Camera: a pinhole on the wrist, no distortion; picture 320 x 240 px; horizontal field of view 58.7 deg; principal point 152.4 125.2 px. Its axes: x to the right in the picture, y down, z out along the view. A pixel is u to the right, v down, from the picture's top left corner.
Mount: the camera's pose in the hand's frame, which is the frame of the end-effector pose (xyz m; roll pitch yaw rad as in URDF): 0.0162 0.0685 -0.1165 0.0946 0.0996 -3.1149
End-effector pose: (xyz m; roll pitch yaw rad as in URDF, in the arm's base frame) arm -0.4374 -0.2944 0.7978 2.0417 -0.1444 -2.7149
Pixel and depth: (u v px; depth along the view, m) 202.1 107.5 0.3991
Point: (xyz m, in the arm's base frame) -0.4772 0.0152 0.7761
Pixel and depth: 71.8 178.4 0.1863
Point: -0.5193 -0.2306 0.8168
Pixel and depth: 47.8 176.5 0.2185
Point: -0.5561 -0.2134 0.8038
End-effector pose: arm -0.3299 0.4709 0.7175 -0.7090 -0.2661 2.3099
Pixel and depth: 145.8 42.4 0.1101
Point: -0.4057 0.4393 0.6424
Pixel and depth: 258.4 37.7 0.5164
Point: -0.4872 -0.0083 0.7524
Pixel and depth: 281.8 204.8 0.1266
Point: -0.3268 0.4124 0.6810
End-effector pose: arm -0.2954 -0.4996 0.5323 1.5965 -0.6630 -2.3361
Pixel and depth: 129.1 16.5 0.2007
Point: -0.2908 -0.3780 0.6664
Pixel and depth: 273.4 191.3 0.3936
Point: -0.3829 -0.2074 0.4180
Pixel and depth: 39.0 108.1 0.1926
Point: -0.3537 -0.4399 0.6541
